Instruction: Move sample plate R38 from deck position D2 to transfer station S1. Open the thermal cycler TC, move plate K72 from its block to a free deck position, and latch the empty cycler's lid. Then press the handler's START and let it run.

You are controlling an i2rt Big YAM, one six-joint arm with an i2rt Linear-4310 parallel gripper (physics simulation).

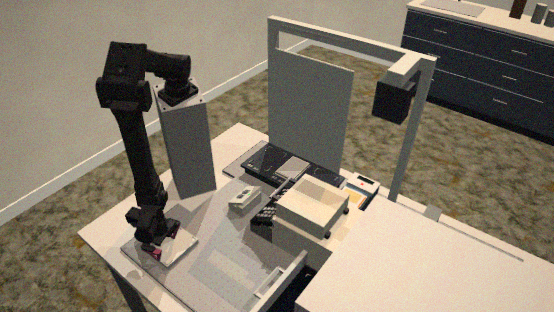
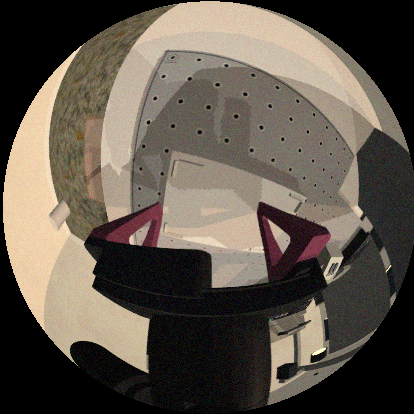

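Seen in the pictures: gripper, between the fingertips: (image 1: 165,249) (image 2: 209,207); arm's base, origin of its link: (image 1: 178,93).
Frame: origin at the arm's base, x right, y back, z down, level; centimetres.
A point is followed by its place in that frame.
Observation:
My gripper (image 1: 165,241) {x 29.5, y -21.1, z 38.8 cm} (image 2: 209,207) {x 29.5, y -21.1, z 38.8 cm} is open and empty, with its dark red fingers low over a pale, flat square piece (image 1: 184,245) {x 24.1, y -24.5, z 39.0 cm} (image 2: 215,192) {x 29.5, y -19.5, z 39.0 cm} with raised corner brackets. That piece lies on the perforated grey board (image 1: 232,235) {x 9.1, y -32.3, z 41.0 cm} (image 2: 225,102) {x 31.8, y -11.7, z 40.9 cm}; whether a finger touches it I cannot tell. A cream box-shaped machine (image 1: 300,242) {x 2.0, y -56.5, z 31.4 cm}, which looks like the cycler, has a thick cream lid (image 1: 312,210) {x -3.2, y -56.4, z 20.9 cm} down over its top, so its block is hidden. A light grey plate (image 1: 293,167) {x -28.2, y -29.8, z 34.8 cm} sits on the black deck panel (image 1: 265,156) {x -27.5, y -15.2, z 36.4 cm} at the back. Plate and position labels are not readable.
A small box with two dark switches (image 1: 245,197) {x -2.4, y -28.0, z 33.6 cm} (image 2: 333,267) {x -3.6, y -24.2, z 35.2 cm} stands between board and deck panel. A dark keypad (image 1: 262,216) {x 1.0, y -39.4, z 32.6 cm} is beside the cream machine. A grey pedestal (image 1: 189,150) {x 3.5, y -6.4, z 19.5 cm}, an upright grey panel (image 1: 310,105) {x -37.3, y -29.6, z 9.9 cm} and a gantry post (image 1: 412,135) {x -40.2, y -69.1, z 6.8 cm} rise around the table. A drawer front (image 1: 282,282) {x 16.2, y -61.1, z 32.5 cm} stands forward.

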